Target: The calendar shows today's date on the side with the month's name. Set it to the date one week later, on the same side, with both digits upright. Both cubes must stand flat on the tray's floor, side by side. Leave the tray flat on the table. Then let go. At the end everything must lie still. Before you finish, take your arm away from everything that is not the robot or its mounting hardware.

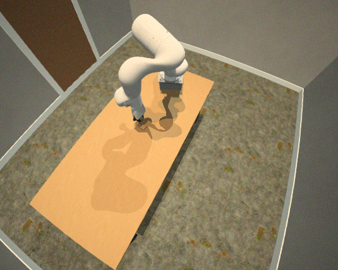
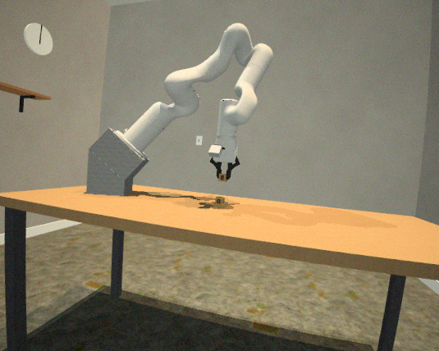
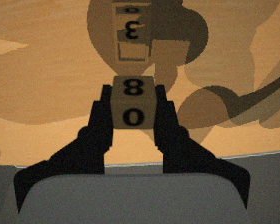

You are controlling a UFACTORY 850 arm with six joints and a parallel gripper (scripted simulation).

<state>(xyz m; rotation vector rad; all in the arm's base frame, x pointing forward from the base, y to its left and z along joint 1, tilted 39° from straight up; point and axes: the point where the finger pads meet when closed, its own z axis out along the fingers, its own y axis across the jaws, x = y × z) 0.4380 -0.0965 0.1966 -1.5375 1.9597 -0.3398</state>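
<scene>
My hand is 130 mm above the wooden calendar tray and 10 mm to the left of it.
</scene>
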